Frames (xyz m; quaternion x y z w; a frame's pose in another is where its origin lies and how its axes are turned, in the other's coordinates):
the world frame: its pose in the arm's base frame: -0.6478 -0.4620 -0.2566 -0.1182 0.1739 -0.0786 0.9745
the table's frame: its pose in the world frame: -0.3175 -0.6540 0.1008 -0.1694 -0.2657 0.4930 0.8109
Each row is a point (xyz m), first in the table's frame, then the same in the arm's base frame.
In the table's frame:
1: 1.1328 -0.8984 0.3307
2: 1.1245 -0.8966 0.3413
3: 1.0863 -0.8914 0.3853
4: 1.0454 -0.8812 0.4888
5: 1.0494 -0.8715 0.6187
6: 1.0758 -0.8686 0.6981
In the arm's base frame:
1: 0.2611 -0.3849 0.6280
2: 0.2524 -0.3879 0.6380
3: 0.2159 -0.4045 0.6806
4: 0.1581 -0.4038 0.7762
5: 0.1179 -0.3581 0.8914
6: 0.1087 -0.3116 0.9604

